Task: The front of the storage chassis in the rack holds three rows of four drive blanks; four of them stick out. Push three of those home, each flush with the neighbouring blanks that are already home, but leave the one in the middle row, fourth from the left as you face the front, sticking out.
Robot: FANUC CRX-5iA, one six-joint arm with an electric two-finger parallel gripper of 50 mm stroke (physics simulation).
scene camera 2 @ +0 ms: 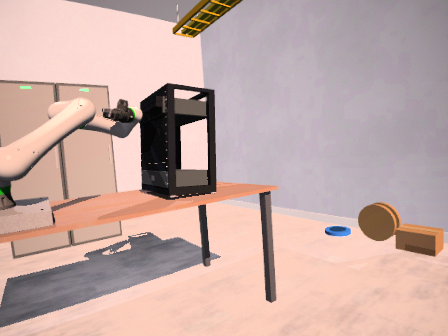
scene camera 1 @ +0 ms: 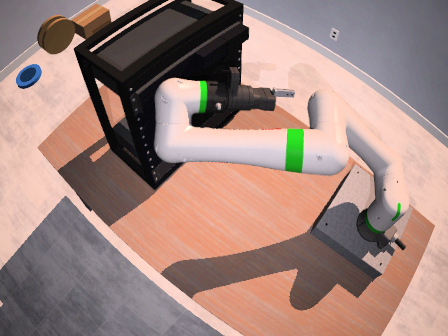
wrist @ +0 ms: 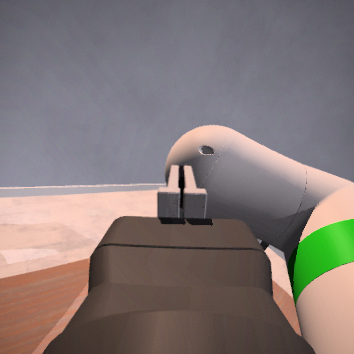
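Seen in the pictures: gripper, fingertip midpoint: (scene camera 2: 102, 109) (scene camera 1: 293, 93) (wrist: 180, 177); arm's base, origin of the base link: (scene camera 1: 371, 225).
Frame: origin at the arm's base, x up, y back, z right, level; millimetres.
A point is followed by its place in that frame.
Observation:
The black rack (scene camera 1: 131, 125) {x 341, y -751, z -506 mm} (scene camera 2: 171, 140) {x 239, y -796, z -3 mm} stands on the table. Dark units sit in it near the top and at the bottom; a dark part (scene camera 1: 236, 38) {x 466, y -731, z -98 mm} juts from its upper front. The storage chassis front is dark and partly behind the arm; single drive blanks cannot be told apart in the scene views, and the rack does not show in the wrist view. My gripper (scene camera 1: 293, 93) {x 421, y -476, z -108 mm} (scene camera 2: 104, 111) {x 421, y -476, z -108 mm} (wrist: 180, 177) {x 421, y -476, z -108 mm} is shut and empty, its two fingertips together. It is in front of the rack at upper height, with the fingers pointing away from the rack, towards the arm's own links.
The arm's white forearm (scene camera 1: 240, 147) {x 418, y -449, z -360 mm} crosses in front of the rack. The arm's base stands on a grey block (scene camera 1: 335, 225) {x 3, y -123, z -118 mm} (scene camera 2: 30, 220) {x -42, y -158, z 189 mm} on the wooden table (scene camera 1: 210, 215) {x -76, y -501, z -404 mm} (scene camera 2: 120, 212) {x -76, y -494, z 118 mm}. A yellow overhead ladder tray (scene camera 2: 207, 16) hangs above. Boxes and a blue ring lie on the floor behind.

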